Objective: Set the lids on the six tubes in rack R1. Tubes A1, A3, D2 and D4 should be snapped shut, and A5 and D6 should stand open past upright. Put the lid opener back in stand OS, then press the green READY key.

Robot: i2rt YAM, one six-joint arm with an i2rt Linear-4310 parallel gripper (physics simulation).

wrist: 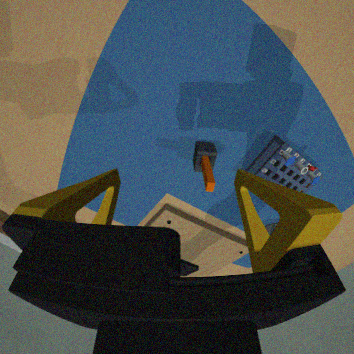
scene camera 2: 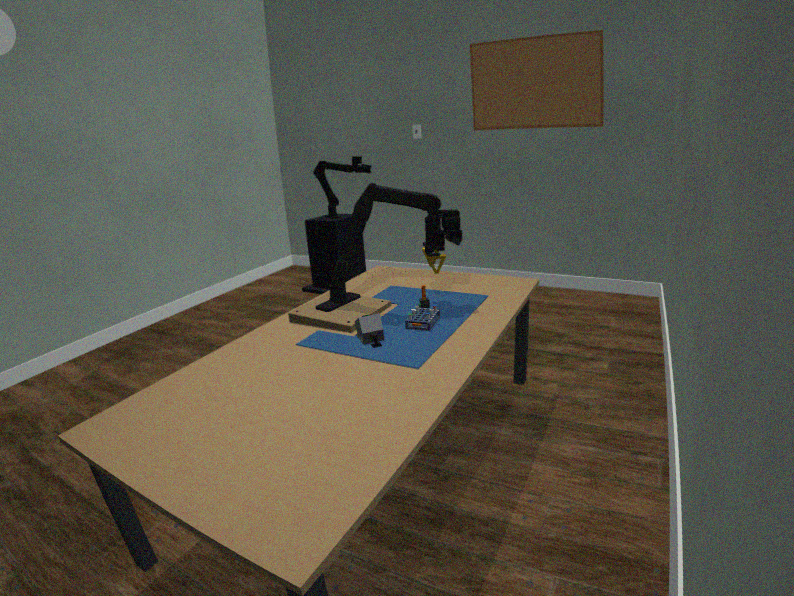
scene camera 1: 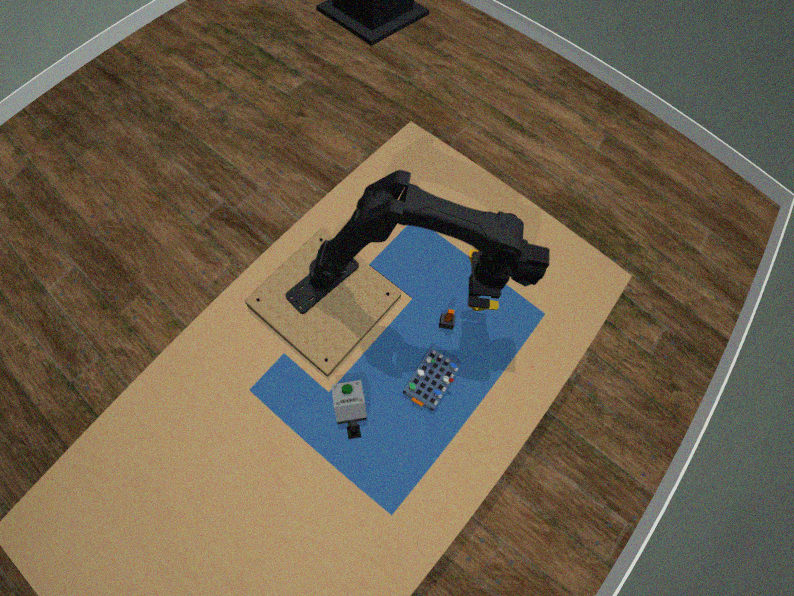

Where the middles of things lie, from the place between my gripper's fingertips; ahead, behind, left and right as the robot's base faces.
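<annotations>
Grey box with green button [scene camera 1: 349, 404]: my hand is 30 mm past it, 390 mm to the left of it and 90 mm above it.
</annotations>
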